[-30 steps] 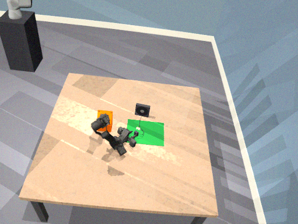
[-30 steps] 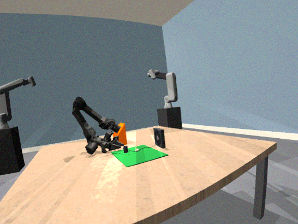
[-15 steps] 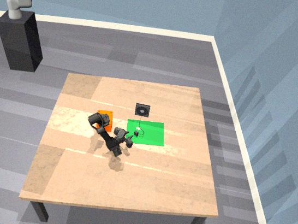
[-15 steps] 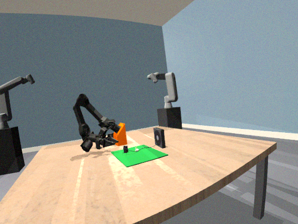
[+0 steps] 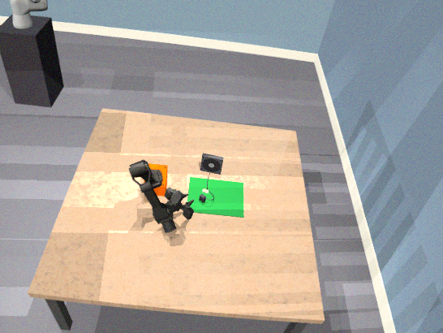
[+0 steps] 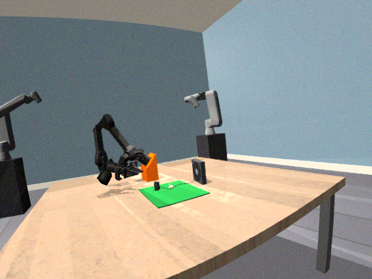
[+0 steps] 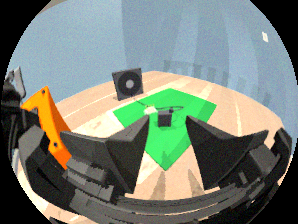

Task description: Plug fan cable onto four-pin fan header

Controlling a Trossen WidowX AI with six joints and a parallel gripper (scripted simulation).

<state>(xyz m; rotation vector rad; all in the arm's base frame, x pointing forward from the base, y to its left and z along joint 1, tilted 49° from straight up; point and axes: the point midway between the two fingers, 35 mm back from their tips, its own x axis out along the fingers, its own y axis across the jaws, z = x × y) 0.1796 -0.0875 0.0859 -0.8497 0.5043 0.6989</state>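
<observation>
Now: gripper tip 6 cm short of the dark cable plug, 6 cm to the right of it and 7 cm above it. The rest, counted from my gripper tip: black fan 9 cm ahead, 28 cm to the left, 3 cm below; then green board 13 cm ahead, 10 cm to the left, 11 cm below.
</observation>
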